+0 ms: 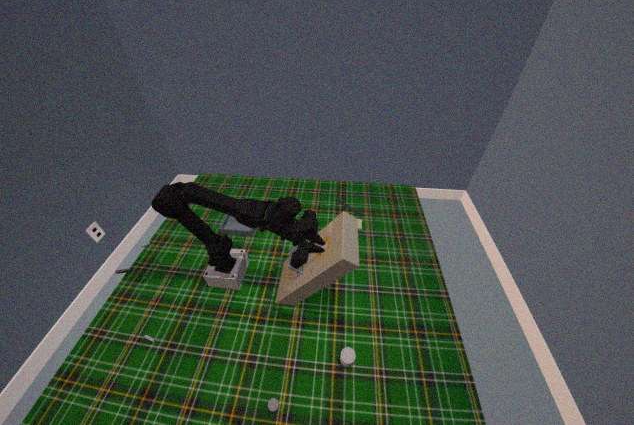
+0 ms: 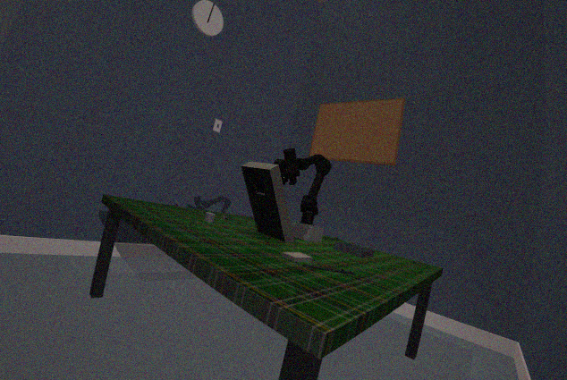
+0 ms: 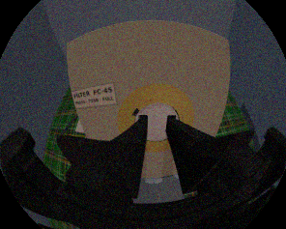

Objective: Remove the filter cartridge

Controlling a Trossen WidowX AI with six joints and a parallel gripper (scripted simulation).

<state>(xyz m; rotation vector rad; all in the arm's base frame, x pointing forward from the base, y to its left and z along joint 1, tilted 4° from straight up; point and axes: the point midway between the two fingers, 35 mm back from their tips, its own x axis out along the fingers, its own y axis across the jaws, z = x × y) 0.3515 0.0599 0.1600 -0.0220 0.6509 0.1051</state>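
Now: the round filter cartridge 10 mm below my gripper tip and 10 mm ahead of it. From my gripper tip the other things lie so: grey flap 90 mm below, 90 mm behind, 10 mm to the right; tan service panel 80 mm below, 40 mm behind, 10 mm to the right; flat white pad 330 mm to the left, 230 mm below, 60 mm ahead.
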